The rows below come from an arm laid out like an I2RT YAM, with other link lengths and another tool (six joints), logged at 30 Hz.
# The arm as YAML. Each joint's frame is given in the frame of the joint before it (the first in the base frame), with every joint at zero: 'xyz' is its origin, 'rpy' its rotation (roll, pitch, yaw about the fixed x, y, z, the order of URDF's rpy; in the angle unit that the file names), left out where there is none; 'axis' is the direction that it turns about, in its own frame. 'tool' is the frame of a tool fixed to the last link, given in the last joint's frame.
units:
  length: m
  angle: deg
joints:
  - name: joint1
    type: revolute
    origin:
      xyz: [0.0, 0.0, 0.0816]
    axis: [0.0, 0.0, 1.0]
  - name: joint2
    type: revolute
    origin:
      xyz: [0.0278, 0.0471, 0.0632]
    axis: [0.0, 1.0, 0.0]
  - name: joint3
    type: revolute
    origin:
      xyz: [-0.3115, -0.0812, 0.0]
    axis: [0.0, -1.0, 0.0]
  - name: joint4
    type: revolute
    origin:
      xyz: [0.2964, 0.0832, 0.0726]
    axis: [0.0, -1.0, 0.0]
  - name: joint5
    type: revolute
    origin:
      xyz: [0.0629, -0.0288, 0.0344]
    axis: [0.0, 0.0, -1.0]
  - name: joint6
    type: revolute
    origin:
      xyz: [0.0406, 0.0, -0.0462]
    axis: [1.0, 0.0, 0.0]
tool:
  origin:
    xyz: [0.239, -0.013, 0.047]
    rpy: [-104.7, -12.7, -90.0]
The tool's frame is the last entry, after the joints.
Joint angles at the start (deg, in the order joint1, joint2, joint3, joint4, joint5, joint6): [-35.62, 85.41, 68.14, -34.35, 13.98, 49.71]
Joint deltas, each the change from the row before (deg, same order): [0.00, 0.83, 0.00, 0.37, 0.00, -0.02]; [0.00, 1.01, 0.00, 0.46, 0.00, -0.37]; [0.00, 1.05, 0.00, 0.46, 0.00, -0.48]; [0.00, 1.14, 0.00, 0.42, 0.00, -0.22]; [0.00, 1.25, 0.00, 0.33, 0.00, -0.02]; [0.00, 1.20, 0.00, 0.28, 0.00, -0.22]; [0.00, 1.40, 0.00, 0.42, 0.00, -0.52]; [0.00, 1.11, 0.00, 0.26, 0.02, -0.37]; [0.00, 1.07, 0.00, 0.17, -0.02, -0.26]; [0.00, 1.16, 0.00, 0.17, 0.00, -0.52]
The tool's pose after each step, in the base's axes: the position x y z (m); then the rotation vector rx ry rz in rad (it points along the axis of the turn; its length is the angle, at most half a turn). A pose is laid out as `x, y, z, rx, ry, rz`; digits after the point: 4 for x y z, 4 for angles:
0.3680, -0.3746, 0.1827, -0.3510, 2.7961, -0.5376
0.3704, -0.3762, 0.1758, -0.3613, 2.8059, -0.5313
0.3728, -0.3777, 0.1686, -0.3743, 2.8166, -0.5249
0.3748, -0.3790, 0.1602, -0.3818, 2.8283, -0.5150
0.3763, -0.3800, 0.1505, -0.3852, 2.8423, -0.5010
0.3775, -0.3808, 0.1410, -0.3934, 2.8569, -0.4878
0.3793, -0.3819, 0.1303, -0.4091, 2.8732, -0.4748
0.3802, -0.3825, 0.1216, -0.4207, 2.8871, -0.4632
0.3807, -0.3826, 0.1127, -0.4303, 2.9009, -0.4495
0.3811, -0.3827, 0.1032, -0.4464, 2.9167, -0.4354

